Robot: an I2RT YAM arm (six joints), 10 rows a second.
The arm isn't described. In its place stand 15 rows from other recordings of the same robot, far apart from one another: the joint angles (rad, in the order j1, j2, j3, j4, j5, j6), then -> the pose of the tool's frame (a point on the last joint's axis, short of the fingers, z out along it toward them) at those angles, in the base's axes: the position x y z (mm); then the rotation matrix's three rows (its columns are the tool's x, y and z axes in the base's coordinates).
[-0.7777 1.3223 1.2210 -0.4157 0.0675 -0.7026] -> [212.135, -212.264, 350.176], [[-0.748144, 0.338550, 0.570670], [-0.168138, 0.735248, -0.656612], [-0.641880, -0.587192, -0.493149]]
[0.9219 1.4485 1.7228 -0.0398 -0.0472 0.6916] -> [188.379, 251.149, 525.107], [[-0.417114, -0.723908, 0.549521], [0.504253, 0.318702, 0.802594], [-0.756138, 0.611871, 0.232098]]
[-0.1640 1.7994 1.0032 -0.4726 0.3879 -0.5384] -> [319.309, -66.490, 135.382], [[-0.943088, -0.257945, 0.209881], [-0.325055, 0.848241, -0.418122], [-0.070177, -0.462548, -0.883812]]
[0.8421 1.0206 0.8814 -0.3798 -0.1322 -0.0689] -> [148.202, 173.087, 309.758], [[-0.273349, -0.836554, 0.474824], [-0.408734, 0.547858, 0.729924], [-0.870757, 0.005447, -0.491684]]
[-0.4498 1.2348 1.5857 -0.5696 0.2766 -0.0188] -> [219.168, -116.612, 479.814], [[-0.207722, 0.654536, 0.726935], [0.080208, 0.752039, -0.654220], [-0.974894, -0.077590, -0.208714]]
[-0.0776 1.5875 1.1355 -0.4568 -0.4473 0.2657] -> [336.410, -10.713, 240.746], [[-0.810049, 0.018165, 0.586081], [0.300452, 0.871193, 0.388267], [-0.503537, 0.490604, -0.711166]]
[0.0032 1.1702 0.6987 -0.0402 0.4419 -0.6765] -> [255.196, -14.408, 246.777], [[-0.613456, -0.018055, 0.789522], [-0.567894, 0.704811, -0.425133], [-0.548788, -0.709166, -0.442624]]
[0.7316 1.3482 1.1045 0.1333 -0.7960 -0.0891] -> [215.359, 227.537, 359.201], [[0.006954, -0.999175, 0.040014], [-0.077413, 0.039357, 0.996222], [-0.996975, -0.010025, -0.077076]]
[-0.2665 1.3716 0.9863 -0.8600 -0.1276 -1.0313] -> [244.589, -62.075, 232.232], [[-0.659982, -0.670199, 0.339496], [-0.701962, 0.711133, 0.039230], [-0.267719, -0.212422, -0.939789]]
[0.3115 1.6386 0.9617 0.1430 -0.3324 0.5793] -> [338.276, 121.123, 215.420], [[-0.710345, -0.201018, 0.674538], [0.314917, 0.766308, 0.560000], [-0.629474, 0.610216, -0.481039]]
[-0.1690 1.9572 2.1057 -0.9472 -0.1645 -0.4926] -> [423.910, -66.416, 375.447], [[-0.647486, -0.287024, 0.705960], [-0.362798, 0.930748, 0.045670], [-0.670179, -0.226550, -0.706778]]
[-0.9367 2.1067 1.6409 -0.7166 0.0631 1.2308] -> [260.131, -357.512, 182.689], [[0.588461, 0.789775, 0.173117], [0.787934, -0.512159, -0.341839], [-0.181312, 0.337563, -0.923676]]
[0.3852 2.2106 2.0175 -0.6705 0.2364 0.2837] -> [466.626, 180.199, 254.591], [[-0.739100, -0.018124, 0.673352], [-0.006030, 0.999776, 0.020291], [-0.673569, 0.010937, -0.739044]]
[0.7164 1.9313 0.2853 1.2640 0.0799 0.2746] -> [195.042, 166.059, 70.902], [[-0.432957, -0.500057, 0.749994], [-0.018583, 0.836794, 0.547203], [-0.901223, 0.222978, -0.371588]]
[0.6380 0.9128 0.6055 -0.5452 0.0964 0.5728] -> [148.436, 105.791, 223.068], [[-0.802007, -0.127637, 0.583518], [0.076938, 0.946690, 0.312823], [-0.592339, 0.295781, -0.749432]]
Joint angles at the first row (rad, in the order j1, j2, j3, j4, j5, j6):
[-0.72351 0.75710 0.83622 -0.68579 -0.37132 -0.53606]
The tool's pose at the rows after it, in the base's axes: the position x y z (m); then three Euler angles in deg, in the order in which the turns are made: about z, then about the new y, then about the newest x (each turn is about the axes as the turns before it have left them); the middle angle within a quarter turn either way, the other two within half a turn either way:
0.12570 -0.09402 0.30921 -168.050 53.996 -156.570
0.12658 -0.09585 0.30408 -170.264 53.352 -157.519
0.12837 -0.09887 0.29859 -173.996 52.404 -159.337
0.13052 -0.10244 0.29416 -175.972 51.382 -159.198
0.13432 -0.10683 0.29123 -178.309 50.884 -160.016
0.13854 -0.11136 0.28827 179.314 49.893 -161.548
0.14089 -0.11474 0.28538 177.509 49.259 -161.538
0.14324 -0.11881 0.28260 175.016 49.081 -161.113
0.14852 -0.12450 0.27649 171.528 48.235 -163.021
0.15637 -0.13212 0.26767 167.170 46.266 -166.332
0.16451 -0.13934 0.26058 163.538 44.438 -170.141
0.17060 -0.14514 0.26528 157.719 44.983 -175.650
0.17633 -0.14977 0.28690 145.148 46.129 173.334
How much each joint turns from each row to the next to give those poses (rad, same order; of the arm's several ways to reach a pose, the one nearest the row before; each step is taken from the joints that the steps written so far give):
[-0.00021 0.00174 -0.01140 0.00365 0.00407 0.00581]
[-0.00035 0.00429 -0.01606 0.01024 0.02197 0.01297]
[0.00004 0.01305 -0.01268 0.00847 0.03215 0.02492]
[0.00018 0.01410 -0.01106 0.01728 0.03761 0.01142]
[0.00020 0.02420 -0.00260 0.01930 0.02348 0.01912]
[-0.00038 0.03150 0.00438 0.00625 0.01539 0.01400]
[0.00022 0.01650 -0.00431 0.01567 0.02925 0.01489]
[-0.00021 0.01497 -0.00756 0.02802 0.04159 0.02685]
[-0.00004 0.03773 -0.00448 0.02227 0.02151 0.03060]
[0.00003 0.06141 0.00349 0.01303 0.01463 0.03462]
[-0.00145 0.06358 0.01409 0.00394 -0.00838 0.03003]
[-0.00571 0.03917 0.03944 -0.00722 -0.02786 0.06772]
[-0.00468 0.02817 0.09457 -0.04991 -0.04183 0.15286]

